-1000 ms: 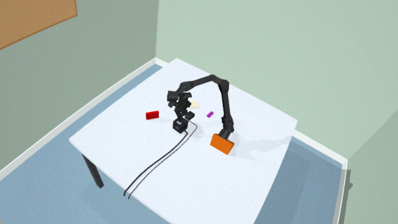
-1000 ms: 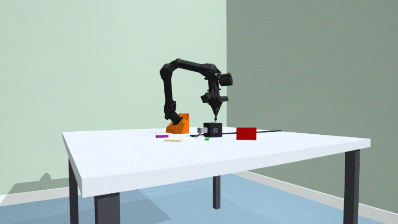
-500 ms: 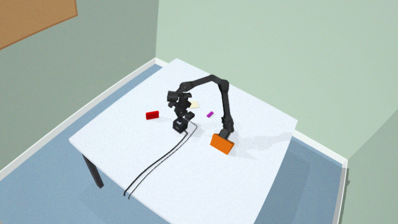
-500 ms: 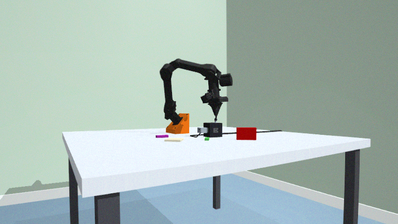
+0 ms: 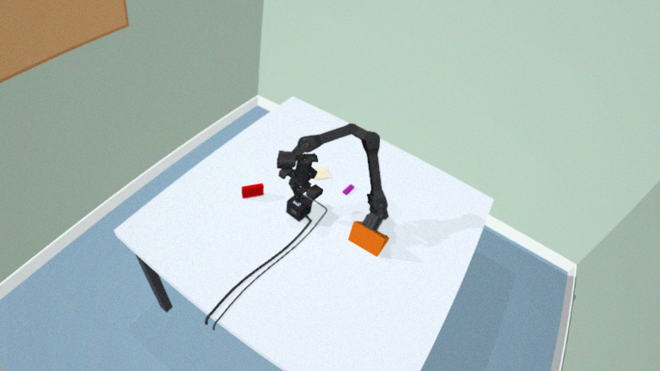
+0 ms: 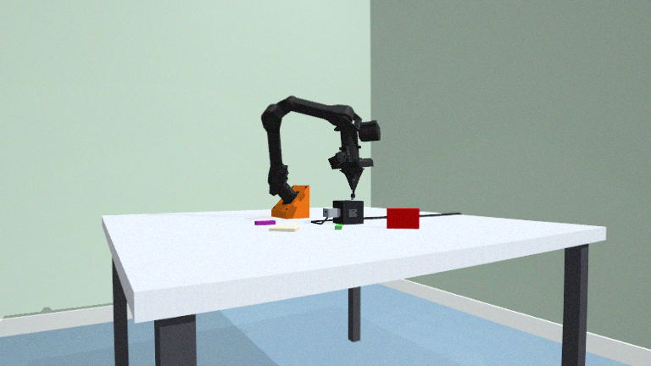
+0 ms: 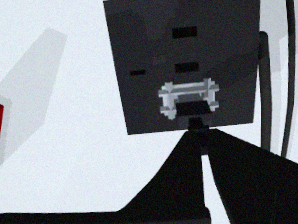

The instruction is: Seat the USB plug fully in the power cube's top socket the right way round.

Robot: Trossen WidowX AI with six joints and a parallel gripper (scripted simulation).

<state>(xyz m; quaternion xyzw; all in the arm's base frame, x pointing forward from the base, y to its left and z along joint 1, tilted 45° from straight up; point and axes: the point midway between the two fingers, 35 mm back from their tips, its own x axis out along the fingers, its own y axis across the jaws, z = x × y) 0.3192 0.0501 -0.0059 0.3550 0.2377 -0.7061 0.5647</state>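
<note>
Right now my gripper tip is 20 mm above the black USB plug. Round my gripper tip: tile (290 mm to the right, 110 mm below, 20 mm ahead); then green piece (150 mm to the right, 110 mm below, 90 mm ahead); then red block (210 mm ahead, 80 mm below).
</note>
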